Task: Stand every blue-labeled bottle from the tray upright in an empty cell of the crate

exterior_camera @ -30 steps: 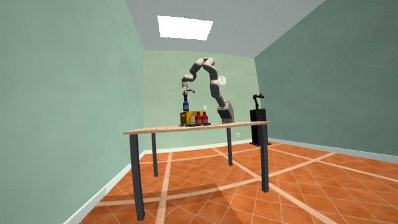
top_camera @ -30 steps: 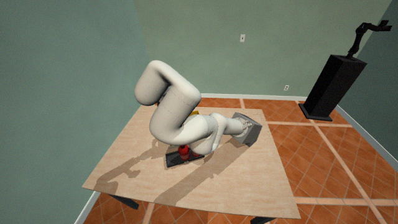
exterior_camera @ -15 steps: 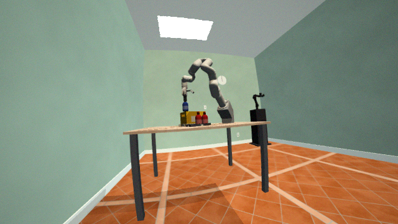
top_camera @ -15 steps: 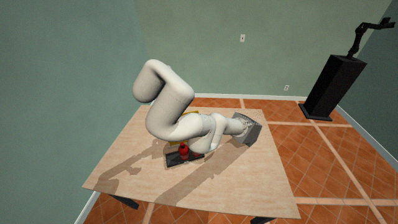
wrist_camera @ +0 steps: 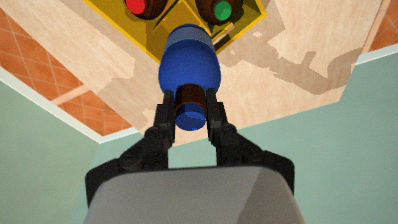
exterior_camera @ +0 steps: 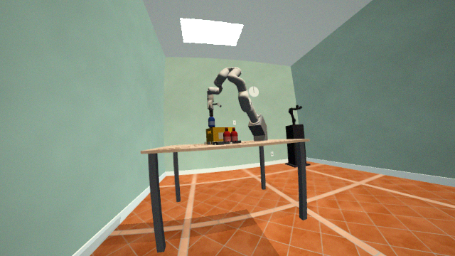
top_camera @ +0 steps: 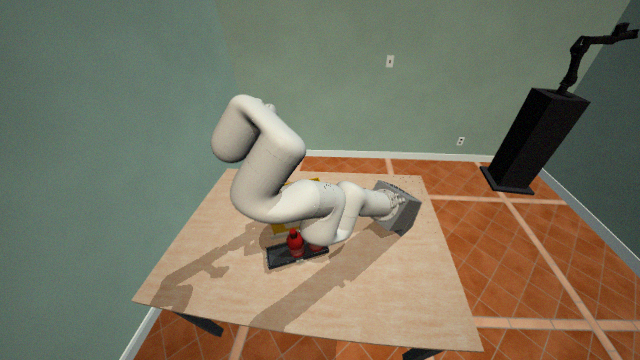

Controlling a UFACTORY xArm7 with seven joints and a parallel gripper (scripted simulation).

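The blue-labeled bottle lies 70 mm below my hand. From my hand the other things lie so: yellow crate: 250 mm below, 90 mm behind, 10 mm to the right; then dark tray: 320 mm below, 180 mm to the left, 140 mm behind.
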